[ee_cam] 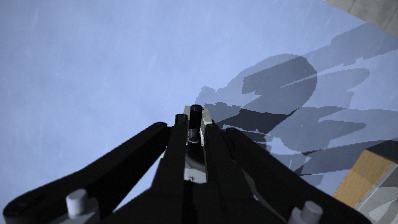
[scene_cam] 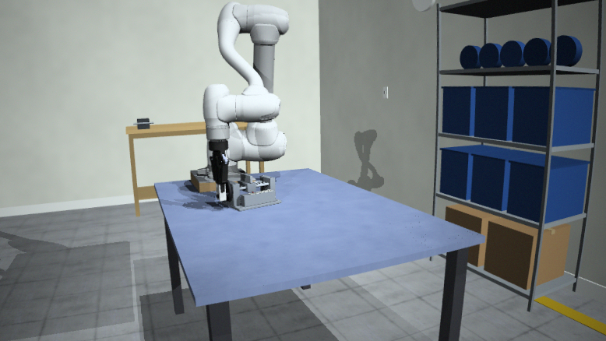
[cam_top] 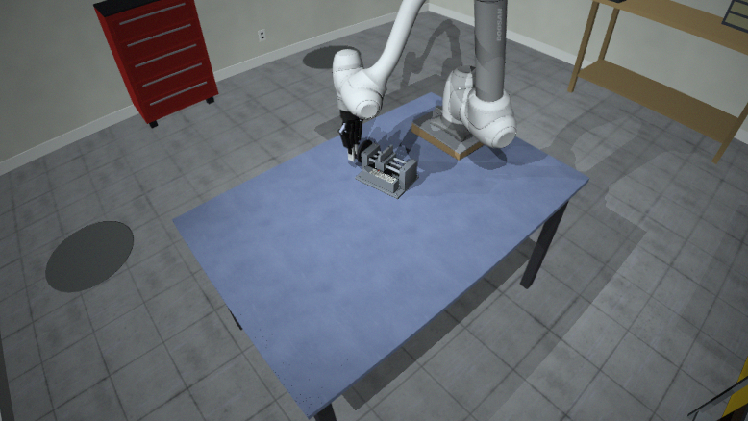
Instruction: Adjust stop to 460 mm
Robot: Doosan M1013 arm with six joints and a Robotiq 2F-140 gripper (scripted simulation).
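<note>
Right now the grey stop block is 50 mm behind my hand, 130 mm to the left of it and 10 mm above it. The rest, counted from my hand: black handwheel 10 mm behind, 20 mm to the left, 10 mm below.
</note>
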